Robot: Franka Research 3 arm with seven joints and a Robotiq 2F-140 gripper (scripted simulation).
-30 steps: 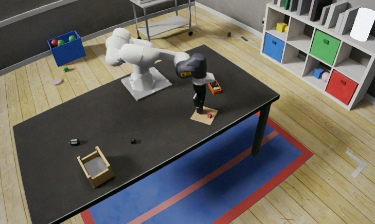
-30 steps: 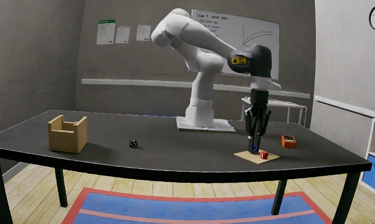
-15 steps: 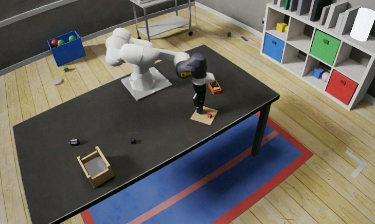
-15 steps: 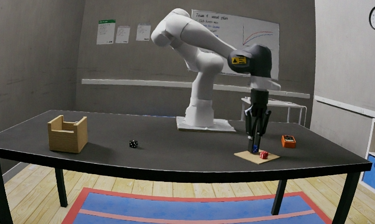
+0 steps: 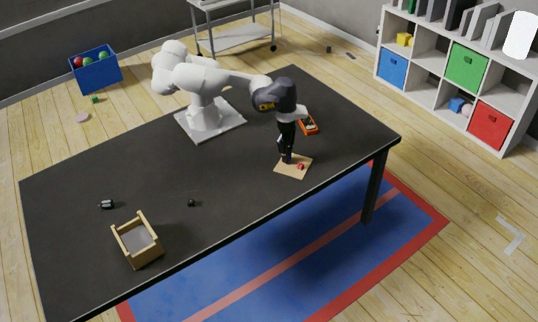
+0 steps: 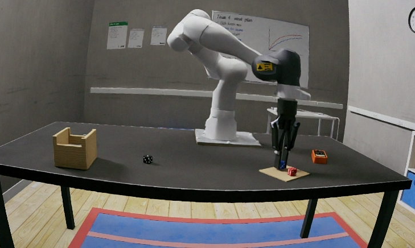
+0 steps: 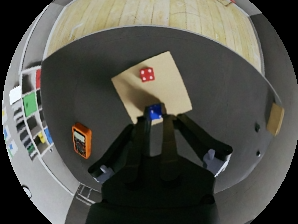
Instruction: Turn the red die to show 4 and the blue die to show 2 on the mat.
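Right now my hand is 2 cm above the blue die. From my hand the other things lie so: tan mat: 4 cm below, 4 cm ahead, 1 cm to the left; red die: 7 cm ahead, 3 cm to the left, 3 cm below; orange device: 23 cm to the left, 15 cm behind, 3 cm below.
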